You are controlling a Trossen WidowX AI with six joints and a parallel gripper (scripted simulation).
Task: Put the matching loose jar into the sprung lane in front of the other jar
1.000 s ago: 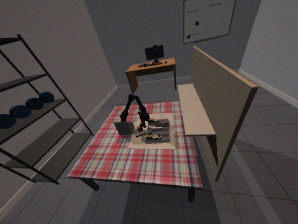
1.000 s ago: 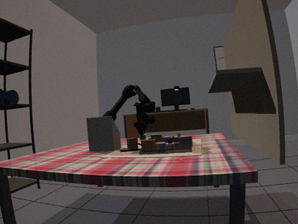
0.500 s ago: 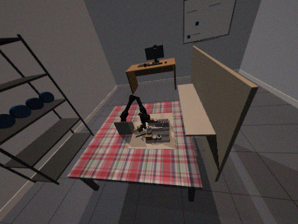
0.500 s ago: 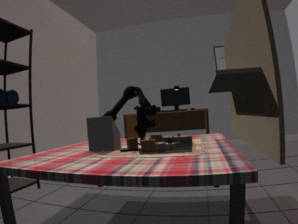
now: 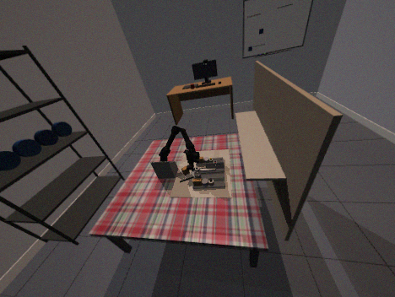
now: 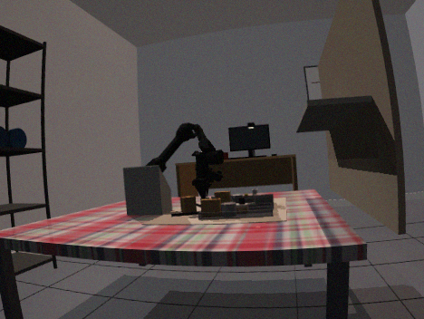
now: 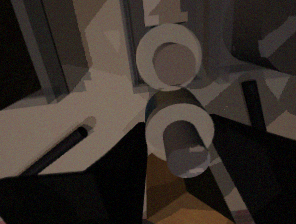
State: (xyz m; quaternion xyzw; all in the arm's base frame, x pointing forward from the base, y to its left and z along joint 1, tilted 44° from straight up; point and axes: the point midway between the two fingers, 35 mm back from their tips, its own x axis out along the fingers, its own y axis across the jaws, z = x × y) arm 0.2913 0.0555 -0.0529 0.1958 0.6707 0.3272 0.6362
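Now: gripper tip 18 cm short of the grey lane rack, 5 cm to the right of it and 3 cm above it. Round my gripper tip: wooden shelf wall: 65 cm ahead, 9 cm to the left, 35 cm above.
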